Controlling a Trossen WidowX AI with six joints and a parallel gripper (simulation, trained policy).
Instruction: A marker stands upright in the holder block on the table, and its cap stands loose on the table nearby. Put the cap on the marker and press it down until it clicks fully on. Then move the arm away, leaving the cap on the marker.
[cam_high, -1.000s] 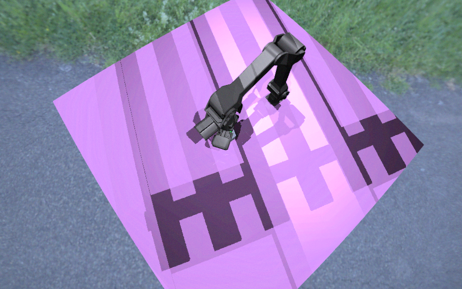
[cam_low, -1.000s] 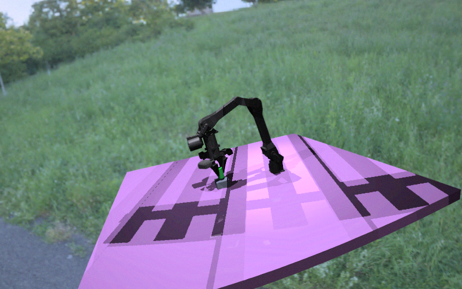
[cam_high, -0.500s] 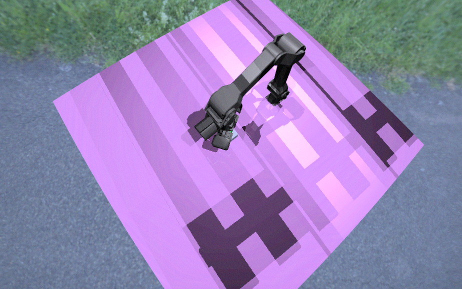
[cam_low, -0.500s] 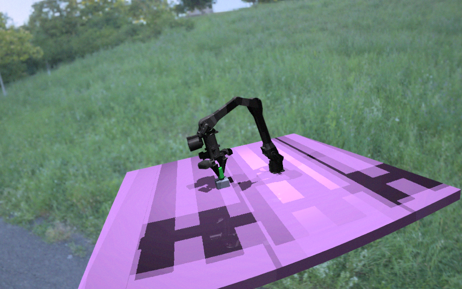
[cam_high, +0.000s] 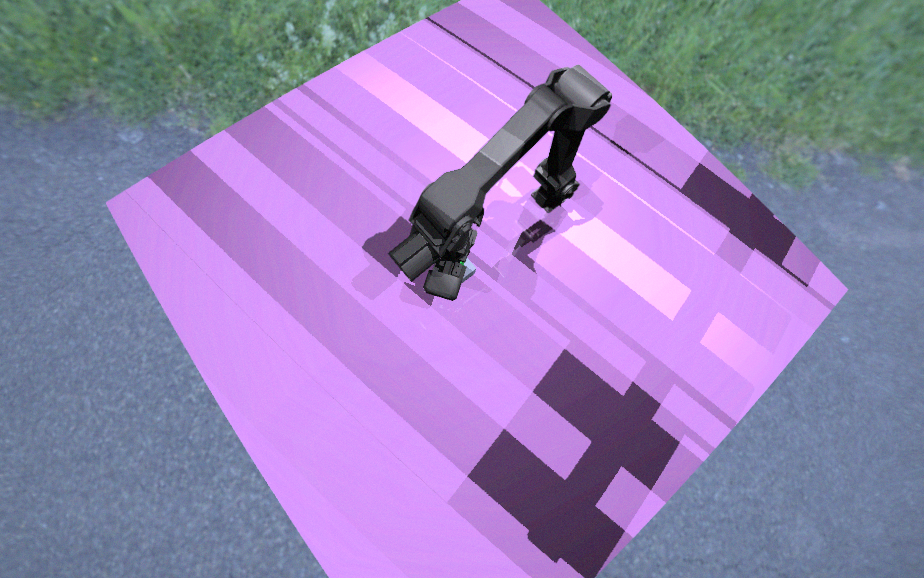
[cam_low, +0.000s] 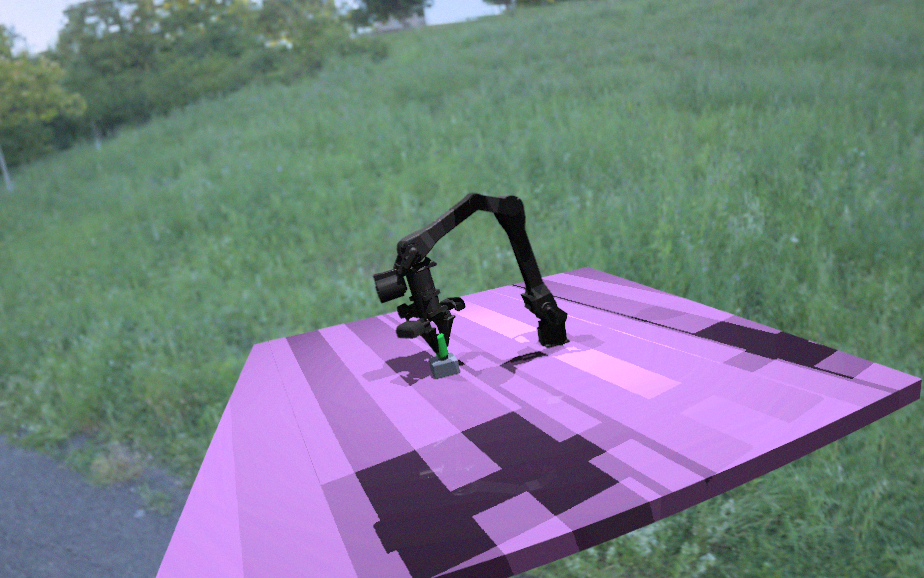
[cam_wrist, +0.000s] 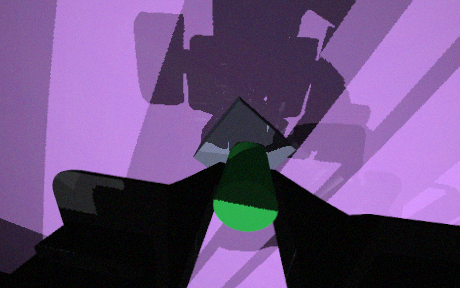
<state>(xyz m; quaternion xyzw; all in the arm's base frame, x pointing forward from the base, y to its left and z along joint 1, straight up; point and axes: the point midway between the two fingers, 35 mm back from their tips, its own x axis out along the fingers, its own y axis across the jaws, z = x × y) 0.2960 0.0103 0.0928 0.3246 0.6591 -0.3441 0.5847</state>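
Now: the green cap 1 cm above my gripper tip. The rest, counted from my gripper tip: grey holder block 4 cm below.
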